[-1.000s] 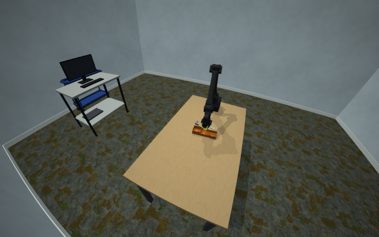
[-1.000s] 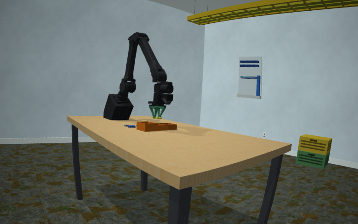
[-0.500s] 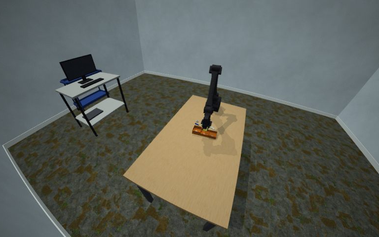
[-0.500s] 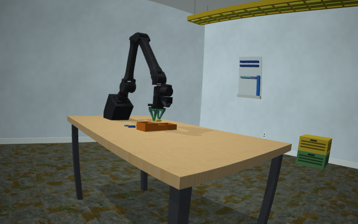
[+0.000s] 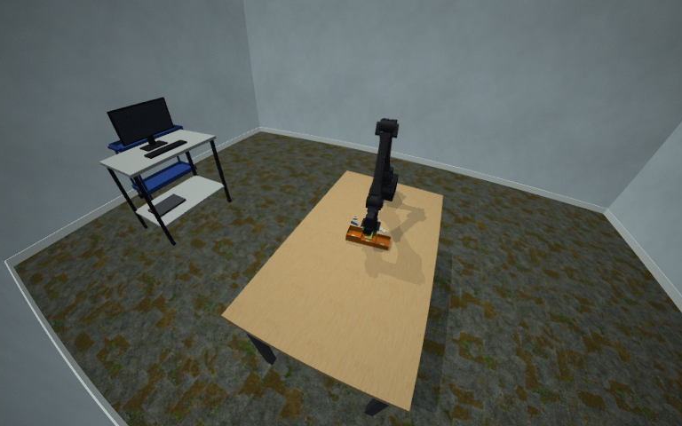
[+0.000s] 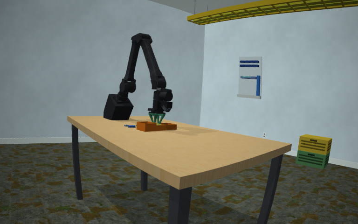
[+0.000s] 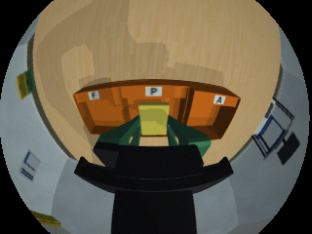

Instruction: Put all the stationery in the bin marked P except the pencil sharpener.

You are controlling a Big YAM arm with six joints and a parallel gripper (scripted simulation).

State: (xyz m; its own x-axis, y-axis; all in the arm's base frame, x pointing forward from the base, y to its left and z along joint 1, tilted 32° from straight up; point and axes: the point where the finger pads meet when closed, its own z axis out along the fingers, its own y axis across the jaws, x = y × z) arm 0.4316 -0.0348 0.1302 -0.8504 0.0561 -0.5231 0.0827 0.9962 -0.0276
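Now: the orange bin 1 cm ahead of my hand and 1 cm below it. The rest, counted from my hand: white dotted tile: 10 cm behind, 8 cm to the left, 3 cm below; orange stick: 7 cm behind, 5 cm to the right, 3 cm below; yellow pad: right at my hand.
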